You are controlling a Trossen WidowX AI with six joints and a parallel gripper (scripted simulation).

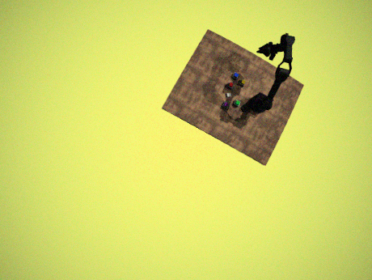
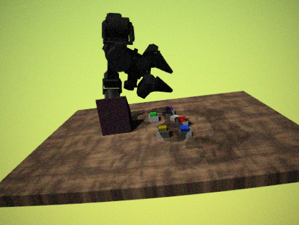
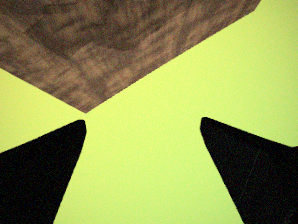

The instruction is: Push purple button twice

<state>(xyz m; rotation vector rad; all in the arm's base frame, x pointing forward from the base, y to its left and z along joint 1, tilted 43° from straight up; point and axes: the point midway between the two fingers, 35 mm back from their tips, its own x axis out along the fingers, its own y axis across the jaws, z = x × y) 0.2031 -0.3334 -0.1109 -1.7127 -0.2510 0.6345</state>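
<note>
Right now my gripper tip is 3 cm short of the purple button, 44 cm to the right of it and 22 cm above it. The rest, counted from my gripper tip: blue button: 5 cm ahead, 15 cm to the left, 22 cm below; then red button: 6 cm ahead, 25 cm to the left, 22 cm below; then yellow button: 3 cm behind, 18 cm to the left, 22 cm below.
</note>
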